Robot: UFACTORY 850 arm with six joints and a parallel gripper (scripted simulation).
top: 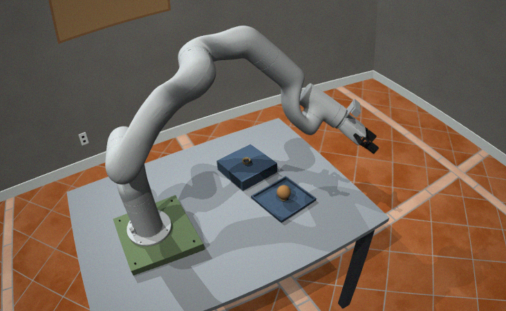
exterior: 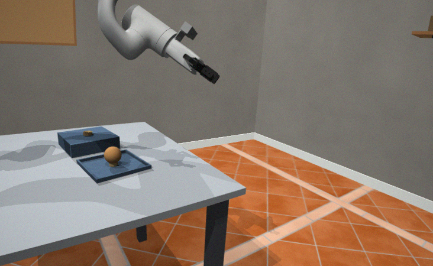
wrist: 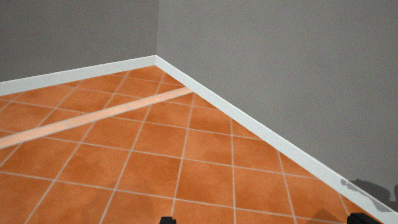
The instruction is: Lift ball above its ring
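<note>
My hand is 280 mm above the ball, 240 mm to the right of it and 230 mm past it. From my hand the other things lie so: tray 320 mm below, 240 mm to the left, 230 mm behind.
</note>
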